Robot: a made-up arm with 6 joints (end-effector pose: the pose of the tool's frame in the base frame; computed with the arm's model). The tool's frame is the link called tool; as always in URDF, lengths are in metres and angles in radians. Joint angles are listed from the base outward.
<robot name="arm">
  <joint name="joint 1" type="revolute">
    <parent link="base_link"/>
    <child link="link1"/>
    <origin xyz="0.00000 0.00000 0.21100"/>
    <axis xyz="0 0 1"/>
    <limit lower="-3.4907" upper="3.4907"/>
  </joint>
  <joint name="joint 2" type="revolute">
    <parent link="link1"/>
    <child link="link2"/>
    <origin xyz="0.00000 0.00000 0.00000"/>
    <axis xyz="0 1 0"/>
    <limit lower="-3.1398" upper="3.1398"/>
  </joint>
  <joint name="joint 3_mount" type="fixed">
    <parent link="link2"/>
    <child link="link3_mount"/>
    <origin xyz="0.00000 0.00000 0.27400"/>
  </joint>
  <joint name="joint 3" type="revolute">
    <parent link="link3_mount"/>
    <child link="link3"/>
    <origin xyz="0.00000 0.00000 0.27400"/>
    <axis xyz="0 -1 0"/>
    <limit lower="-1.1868" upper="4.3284"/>
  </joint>
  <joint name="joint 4" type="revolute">
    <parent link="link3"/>
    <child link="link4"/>
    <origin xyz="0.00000 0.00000 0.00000"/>
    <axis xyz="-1 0 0"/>
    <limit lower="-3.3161" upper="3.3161"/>
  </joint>
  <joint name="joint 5" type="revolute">
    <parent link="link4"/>
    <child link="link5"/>
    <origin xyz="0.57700 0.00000 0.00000"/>
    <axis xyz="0 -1 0"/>
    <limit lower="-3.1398" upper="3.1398"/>
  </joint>
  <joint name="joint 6" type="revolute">
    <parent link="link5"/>
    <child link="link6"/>
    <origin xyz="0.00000 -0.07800 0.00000"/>
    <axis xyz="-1 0 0"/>
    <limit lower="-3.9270" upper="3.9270"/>
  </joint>
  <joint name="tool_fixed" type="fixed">
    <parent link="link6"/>
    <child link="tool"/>
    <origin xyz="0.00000 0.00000 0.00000"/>
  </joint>
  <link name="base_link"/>
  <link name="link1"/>
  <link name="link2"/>
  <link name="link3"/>
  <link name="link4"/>
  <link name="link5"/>
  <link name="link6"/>
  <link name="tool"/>
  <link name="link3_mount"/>
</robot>
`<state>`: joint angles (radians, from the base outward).
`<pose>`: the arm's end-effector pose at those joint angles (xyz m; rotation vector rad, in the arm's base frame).
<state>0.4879 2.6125 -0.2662 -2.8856 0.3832 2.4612</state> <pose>-0.2877 -0.0673 -0.3929 -0.9097 2.9043 -0.6869</pose>
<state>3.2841 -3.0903 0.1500 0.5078 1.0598 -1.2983</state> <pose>0.5828 0.1525 -0.4309 -2.1577 0.9520 0.9975</pose>
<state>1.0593 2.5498 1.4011 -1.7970 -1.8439 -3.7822</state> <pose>0.2161 0.4208 -0.8013 0.5132 0.1216 2.5302</pose>
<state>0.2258 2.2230 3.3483 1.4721 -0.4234 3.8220</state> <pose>0.6002 0.1300 0.4325 1.2441 -1.0552 0.3608</pose>
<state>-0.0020 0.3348 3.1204 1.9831 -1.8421 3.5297</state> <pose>-0.3856 0.0320 0.8627 -1.4439 1.6070 -0.3092</pose>
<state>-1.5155 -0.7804 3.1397 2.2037 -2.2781 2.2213</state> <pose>0.0045 0.7536 0.1505 0.0232 -0.4039 -2.1383</pose>
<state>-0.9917 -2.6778 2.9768 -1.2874 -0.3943 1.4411</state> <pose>0.0789 -0.1605 -0.6790 0.3123 0.6308 -0.5282</pose>
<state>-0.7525 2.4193 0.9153 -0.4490 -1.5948 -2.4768</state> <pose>0.2199 -0.3021 -0.7781 -0.4930 -0.6474 1.8627</pose>
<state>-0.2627 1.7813 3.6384 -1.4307 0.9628 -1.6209</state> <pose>0.4289 -0.1266 0.6718 -1.2293 1.0101 -2.1125</pose>
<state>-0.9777 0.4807 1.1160 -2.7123 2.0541 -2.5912</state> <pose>0.4708 -0.5716 1.0132 0.2213 1.6345 -0.8155</pose>
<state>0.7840 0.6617 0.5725 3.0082 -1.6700 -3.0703</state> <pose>0.5914 0.6990 0.6023 0.6426 -1.4520 0.4443</pose>
